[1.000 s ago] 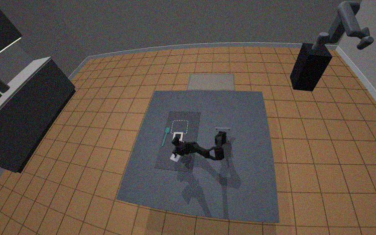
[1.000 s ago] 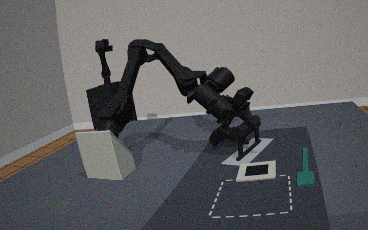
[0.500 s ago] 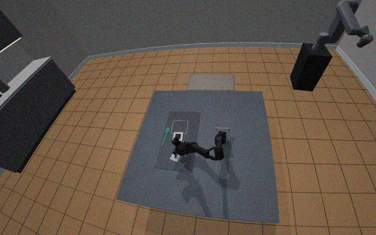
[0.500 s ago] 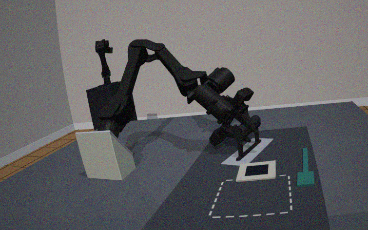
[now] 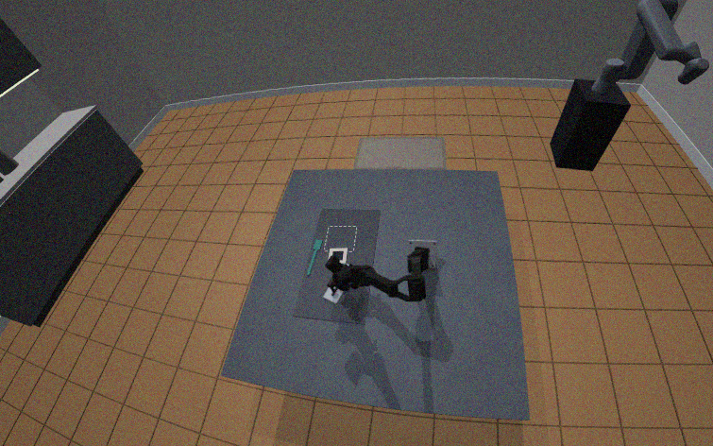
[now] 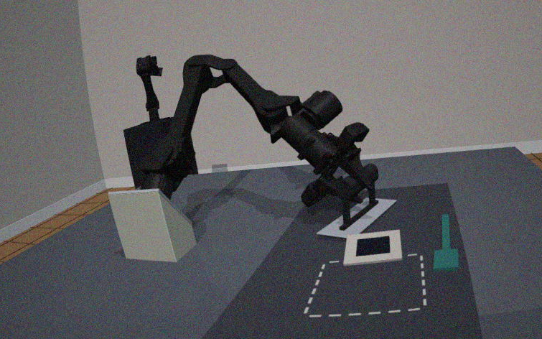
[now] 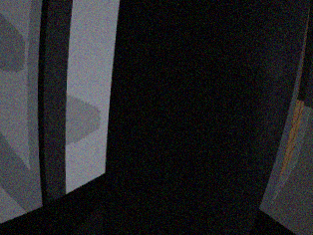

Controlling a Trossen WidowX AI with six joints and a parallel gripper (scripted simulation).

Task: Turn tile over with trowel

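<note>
Right now my gripper tip is 30 mm short of the white tile, 120 mm to the left of it and 50 mm above it. Also, from my gripper tip: dark mat: 20 mm ahead, 100 mm to the right, 80 mm below; then teal trowel: 160 mm ahead, 110 mm to the right, 50 mm below.
</note>
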